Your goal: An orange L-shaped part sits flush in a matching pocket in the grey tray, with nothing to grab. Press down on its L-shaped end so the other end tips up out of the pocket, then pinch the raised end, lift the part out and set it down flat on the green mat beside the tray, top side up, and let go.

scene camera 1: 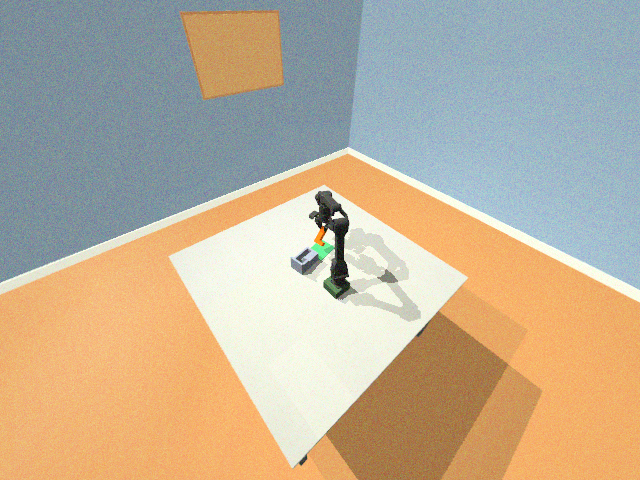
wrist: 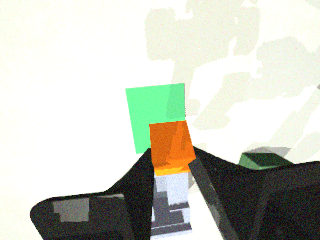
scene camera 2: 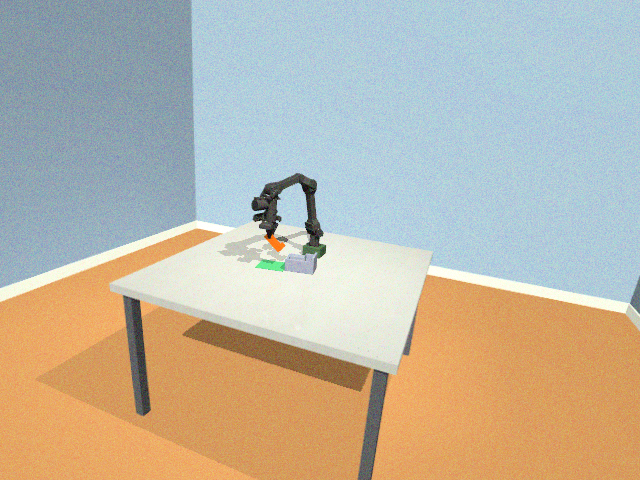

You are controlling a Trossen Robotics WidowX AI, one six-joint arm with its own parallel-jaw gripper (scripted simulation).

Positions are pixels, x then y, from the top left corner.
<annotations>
my gripper: holds an orange l-shaped part (wrist: pixel 172 150)
</annotations>
